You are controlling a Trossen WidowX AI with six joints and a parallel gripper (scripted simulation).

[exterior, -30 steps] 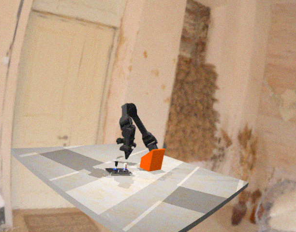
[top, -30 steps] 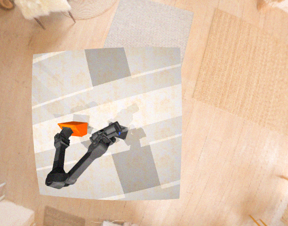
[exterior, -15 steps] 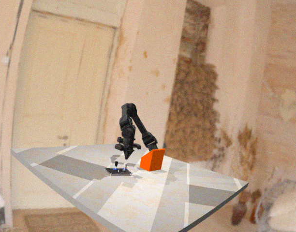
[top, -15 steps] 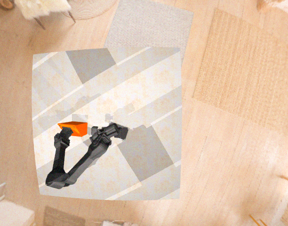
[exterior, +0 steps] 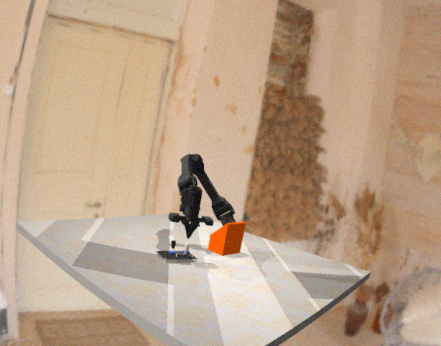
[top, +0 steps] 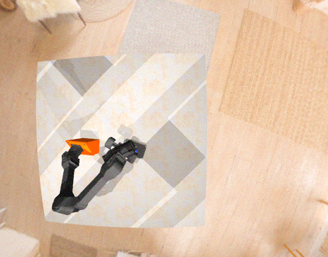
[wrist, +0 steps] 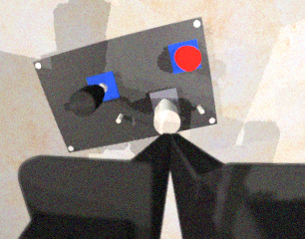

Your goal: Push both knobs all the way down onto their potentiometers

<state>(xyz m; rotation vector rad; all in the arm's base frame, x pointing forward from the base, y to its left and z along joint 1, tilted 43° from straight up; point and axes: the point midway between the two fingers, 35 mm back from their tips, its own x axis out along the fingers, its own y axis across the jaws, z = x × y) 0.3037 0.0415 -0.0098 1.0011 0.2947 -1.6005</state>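
The white knob lies 5 cm below my gripper tip. Also, from my gripper tip: black knob (5 cm ahead, 4 cm to the right, 4 cm below); then blue potentiometer (5 cm below, 5 cm ahead, 4 cm to the right).
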